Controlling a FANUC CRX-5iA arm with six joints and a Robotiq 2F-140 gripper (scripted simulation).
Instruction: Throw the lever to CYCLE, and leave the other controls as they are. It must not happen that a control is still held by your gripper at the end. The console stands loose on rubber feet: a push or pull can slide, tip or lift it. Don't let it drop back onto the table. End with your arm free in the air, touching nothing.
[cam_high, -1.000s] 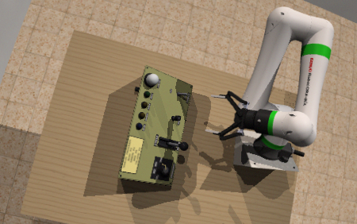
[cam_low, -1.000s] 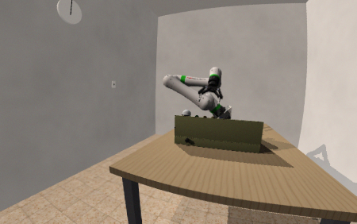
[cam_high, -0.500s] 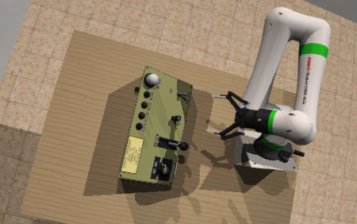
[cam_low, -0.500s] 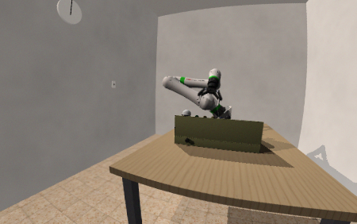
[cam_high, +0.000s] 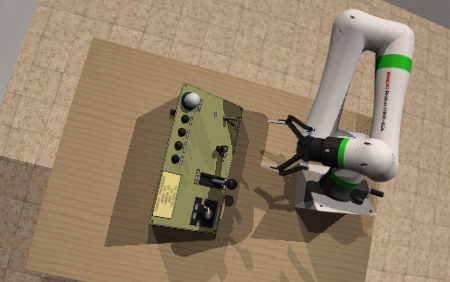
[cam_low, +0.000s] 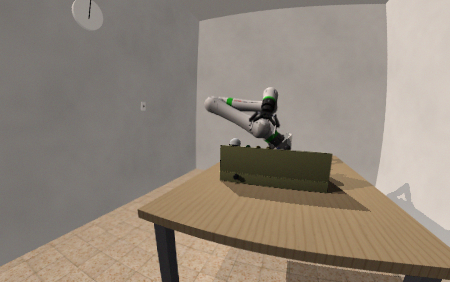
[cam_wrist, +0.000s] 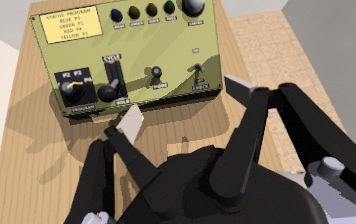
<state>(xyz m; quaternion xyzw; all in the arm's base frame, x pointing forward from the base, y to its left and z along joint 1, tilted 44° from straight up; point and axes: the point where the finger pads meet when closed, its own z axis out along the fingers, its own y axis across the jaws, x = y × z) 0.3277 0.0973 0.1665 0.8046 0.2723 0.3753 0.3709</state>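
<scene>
My hand is 16 cm short of the olive console, 14 cm above it and 11 cm to the right of it. Round my hand: mode push knob: 13 cm ahead, 12 cm below, 6 cm to the left; then rotary program selector: 28 cm to the left, 12 cm below, 11 cm ahead; then toggle switch: 14 cm ahead, 12 cm below, 6 cm to the right.
</scene>
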